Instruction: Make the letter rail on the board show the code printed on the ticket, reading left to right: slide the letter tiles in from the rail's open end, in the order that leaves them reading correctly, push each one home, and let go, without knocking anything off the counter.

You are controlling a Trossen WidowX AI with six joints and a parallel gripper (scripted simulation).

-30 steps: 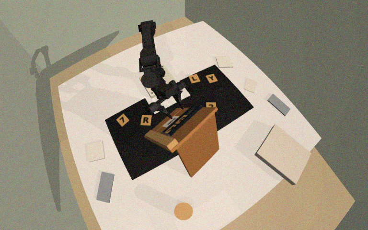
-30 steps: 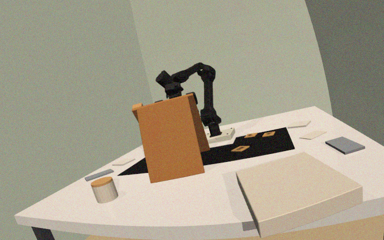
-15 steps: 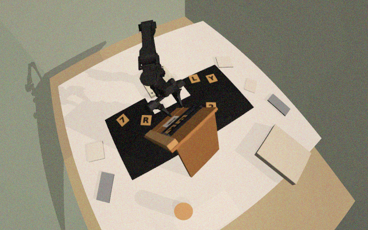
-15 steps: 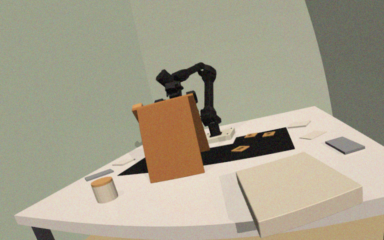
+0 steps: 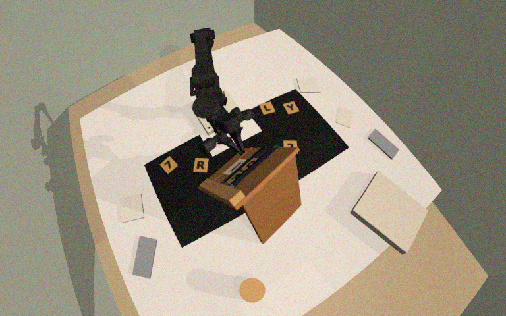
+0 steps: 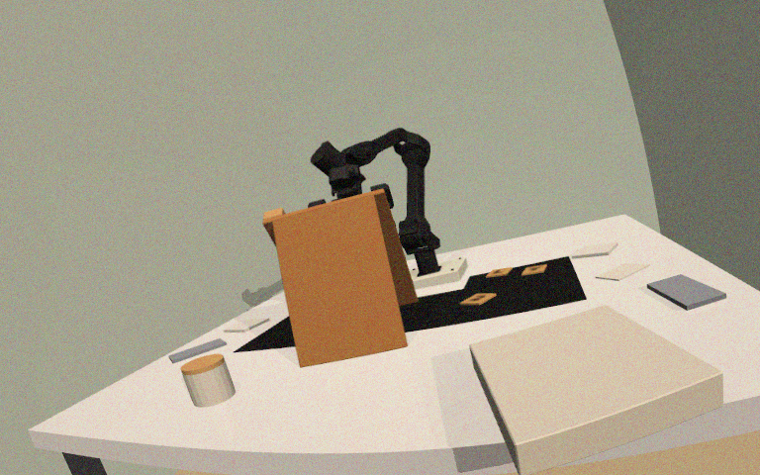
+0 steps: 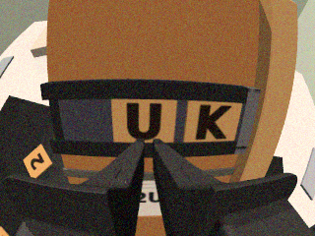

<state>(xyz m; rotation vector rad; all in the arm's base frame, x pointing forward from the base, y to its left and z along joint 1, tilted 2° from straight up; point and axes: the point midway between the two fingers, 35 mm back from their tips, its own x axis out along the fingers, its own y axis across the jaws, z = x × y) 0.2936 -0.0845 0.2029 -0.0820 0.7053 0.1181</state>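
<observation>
Now: gripper tip 230 mm to the right of the letter tile, 200 mm above it and 10 mm past it. The rest, counted from my gripper tip: black mat 200 mm below, 120 mm behind, 70 mm to the left; then k tile 60 mm to the right, 40 mm ahead, 30 mm below; then white ticket 110 mm below, 30 mm behind, 20 mm to the right.
</observation>
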